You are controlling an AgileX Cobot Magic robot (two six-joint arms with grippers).
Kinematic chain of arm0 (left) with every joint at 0, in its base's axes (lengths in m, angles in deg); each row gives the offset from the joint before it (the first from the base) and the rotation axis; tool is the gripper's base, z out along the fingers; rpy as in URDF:
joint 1: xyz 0 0 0.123 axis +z
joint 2: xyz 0 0 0 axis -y
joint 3: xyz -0.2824 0 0.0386 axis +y
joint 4: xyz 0.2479 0 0.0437 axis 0.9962 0 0.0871
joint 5: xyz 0 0 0 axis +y
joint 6: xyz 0.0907 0 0.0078 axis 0.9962 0 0.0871
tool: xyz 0 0 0 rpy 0 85 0
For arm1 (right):
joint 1: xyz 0 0 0.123 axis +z
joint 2: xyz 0 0 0 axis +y
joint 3: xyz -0.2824 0 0.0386 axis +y
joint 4: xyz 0.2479 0 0.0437 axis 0.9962 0 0.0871
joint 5: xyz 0 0 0 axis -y
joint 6: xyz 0.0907 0 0.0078 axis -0.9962 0 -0.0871
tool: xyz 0 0 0 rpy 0 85 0
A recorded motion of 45 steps. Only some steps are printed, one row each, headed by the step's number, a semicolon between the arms.
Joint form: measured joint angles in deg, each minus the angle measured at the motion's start. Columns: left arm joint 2, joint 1, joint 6, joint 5, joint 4, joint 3; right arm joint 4, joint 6, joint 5, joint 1, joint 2, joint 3.
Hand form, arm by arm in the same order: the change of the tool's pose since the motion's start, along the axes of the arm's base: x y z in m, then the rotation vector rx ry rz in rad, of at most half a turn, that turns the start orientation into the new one. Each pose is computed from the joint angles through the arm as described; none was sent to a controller.
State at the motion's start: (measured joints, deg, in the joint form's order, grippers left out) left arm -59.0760 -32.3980 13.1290 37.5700 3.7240 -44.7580; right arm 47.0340 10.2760 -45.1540 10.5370 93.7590 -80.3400
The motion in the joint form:
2: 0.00 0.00 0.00 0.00 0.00 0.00; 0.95 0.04 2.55 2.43 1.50 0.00
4: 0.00 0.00 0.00 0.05 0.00 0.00; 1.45 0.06 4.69 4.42 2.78 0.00
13: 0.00 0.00 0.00 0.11 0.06 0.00; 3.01 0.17 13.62 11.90 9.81 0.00
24: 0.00 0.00 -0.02 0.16 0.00 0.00; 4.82 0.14 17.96 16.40 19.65 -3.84
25: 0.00 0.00 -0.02 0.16 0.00 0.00; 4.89 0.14 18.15 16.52 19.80 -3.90
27: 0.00 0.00 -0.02 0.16 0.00 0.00; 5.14 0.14 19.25 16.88 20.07 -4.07
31: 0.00 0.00 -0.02 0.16 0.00 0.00; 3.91 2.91 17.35 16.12 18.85 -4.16
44: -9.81 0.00 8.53 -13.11 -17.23 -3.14; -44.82 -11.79 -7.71 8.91 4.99 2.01
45: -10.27 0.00 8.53 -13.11 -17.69 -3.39; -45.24 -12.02 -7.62 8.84 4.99 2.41
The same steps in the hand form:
2: 0.0000 0.0000 0.0000 0.0000 0.0000 0.0000; 0.0036 0.0153 -0.0074 0.0113 -0.0020 0.0078
4: 0.0000 0.0000 -0.0001 0.0005 0.0007 0.0001; 0.0062 0.0278 -0.0142 0.0151 -0.0038 0.0137
13: -0.0001 0.0001 -0.0001 0.0019 0.0011 0.0000; 0.0172 0.0781 -0.0568 0.0041 0.0137 0.0242
24: -0.0002 0.0001 -0.0002 0.0013 0.0025 0.0004; 0.0345 0.1191 -0.1071 -0.0115 0.0693 0.0359
25: -0.0002 0.0001 -0.0002 0.0013 0.0025 0.0004; 0.0347 0.1201 -0.1078 -0.0112 0.0689 0.0351
27: -0.0002 0.0001 -0.0002 0.0013 0.0025 0.0004; 0.0356 0.1224 -0.1083 -0.0085 0.0590 0.0258
31: -0.0002 0.0001 -0.0002 0.0013 0.0025 0.0004; 0.0341 0.1168 -0.0999 -0.0400 0.0223 0.0738
44: 0.0353 -0.0372 -0.0055 -0.2148 -0.0036 -0.0182; -0.0098 0.0100 -0.0681 -0.7087 0.1292 0.1970
45: 0.0367 -0.0384 -0.0061 -0.2194 0.0033 -0.0152; -0.0102 0.0088 -0.0701 -0.7152 0.1342 0.1949

